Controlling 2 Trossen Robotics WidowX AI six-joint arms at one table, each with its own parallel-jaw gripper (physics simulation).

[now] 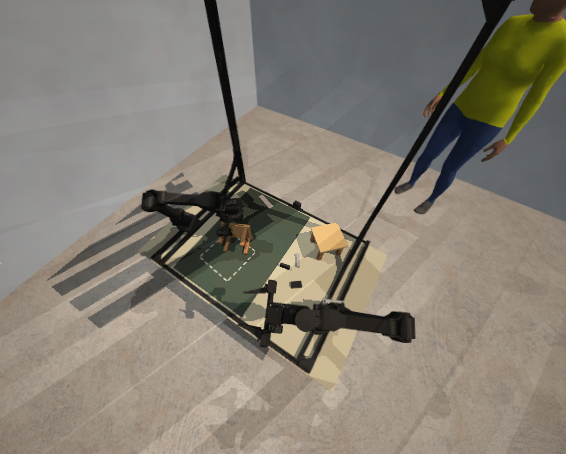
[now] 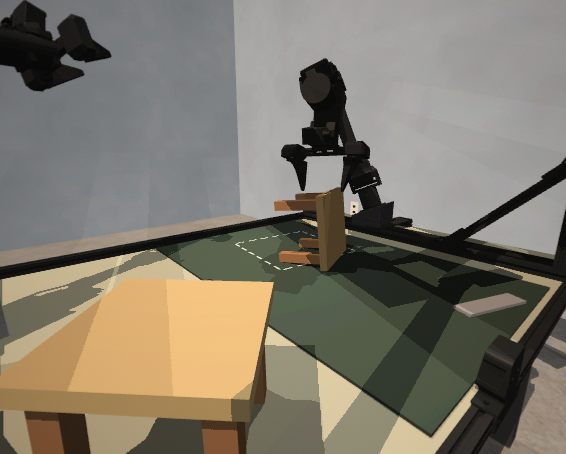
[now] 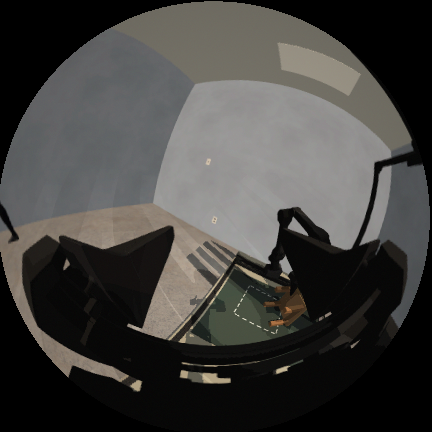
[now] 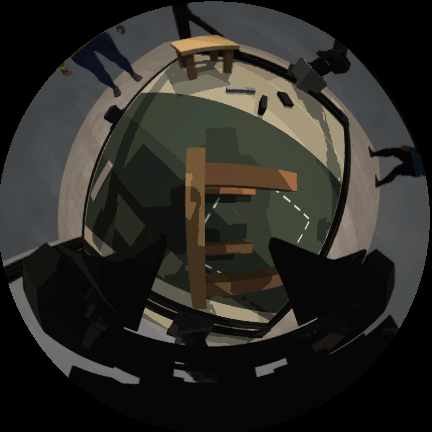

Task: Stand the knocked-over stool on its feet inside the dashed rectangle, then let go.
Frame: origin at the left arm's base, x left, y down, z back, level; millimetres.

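Seen in the pictures: left gripper, fingertip midpoint: [image 1: 240,308] [image 2: 96,64] [image 3: 229,232]; right gripper, fingertip midpoint: [image 1: 234,227] [image 2: 321,191] [image 3: 297,294] [image 4: 219,241]; right arm's base, origin of the base link: [image 1: 186,220] [image 2: 372,207] [image 3: 273,267] [image 4: 192,336].
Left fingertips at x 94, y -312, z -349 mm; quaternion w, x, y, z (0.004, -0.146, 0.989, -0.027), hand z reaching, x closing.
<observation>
A point is followed by its place in that frame.
The wooden stool [image 1: 240,231] @(x -366, y 9, z -500 mm) [image 2: 330,230] @(x -382, y 25, z -479 mm) [image 3: 291,306] @(x -295, y -35, z -469 mm) [image 4: 196,220] @(x -366, y -52, z -501 mm) lies on its side, its seat upright on edge and its orange-brown legs pointing sideways over part of the dashed rectangle [image 1: 228,280] [image 2: 282,270] [image 3: 276,333] [image 4: 308,219]. The seat stands at the rectangle's edge. My right gripper [image 2: 323,189] @(x -348, y -51, z -519 mm) [image 4: 219,241] @(x -348, y -51, z -519 mm) is open and points down at the seat's top edge, with one fingertip to each side of the seat, holding nothing. My left gripper [image 1: 242,308] @(x 93, y -312, z -349 mm) [image 2: 97,64] @(x 93, y -312, z -349 mm) [image 3: 229,232] @(x 93, y -312, z -349 mm) is open and empty, raised well away from the stool.
A small wooden table [image 1: 328,237] @(x -373, y -15, z -23 mm) [image 2: 150,340] @(x -386, y -15, z 7 mm) [image 4: 205,45] @(x -366, y -14, z -86 mm) stands upright beside the green mat [image 2: 350,325] @(x -476, y 103, z -262 mm). A grey bar [image 1: 297,260] @(x -271, y 95, z -172 mm) [image 4: 240,90] @(x -276, y 100, z -179 mm) and two black blocks [image 1: 284,266] @(x -222, y 82, z -239 mm) [image 1: 295,284] @(x -135, y 94, z -172 mm) lie near it. A pale flat bar [image 1: 265,201] @(x -668, y 98, z -414 mm) [image 2: 491,304] @(x -670, y 98, z -407 mm) [image 4: 102,180] @(x -655, y 98, z -414 mm) lies on the mat.
</observation>
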